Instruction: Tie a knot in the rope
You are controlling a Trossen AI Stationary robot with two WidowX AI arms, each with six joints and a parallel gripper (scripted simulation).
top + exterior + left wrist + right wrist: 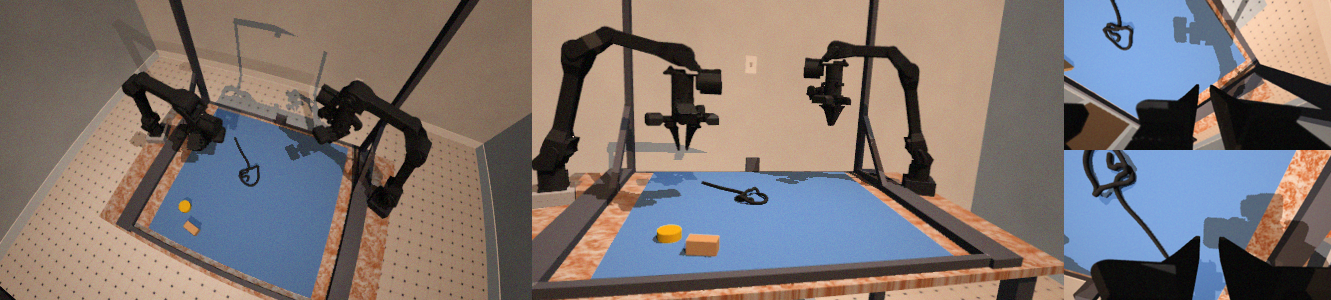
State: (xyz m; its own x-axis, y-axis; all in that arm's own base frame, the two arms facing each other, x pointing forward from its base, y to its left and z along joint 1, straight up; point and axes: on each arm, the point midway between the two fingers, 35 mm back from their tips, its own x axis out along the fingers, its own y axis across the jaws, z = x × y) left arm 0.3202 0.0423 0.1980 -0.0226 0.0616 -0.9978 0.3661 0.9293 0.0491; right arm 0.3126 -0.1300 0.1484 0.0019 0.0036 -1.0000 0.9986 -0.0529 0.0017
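Right now my right hand is 6 cm short of the blue mat, 23 cm to the right of it and 18 cm above it. From my right hand the other things lie so: yellow disc 25 cm ahead, 2 cm to the right, 17 cm below; orange block 32 cm ahead, 5 cm to the left, 16 cm below.
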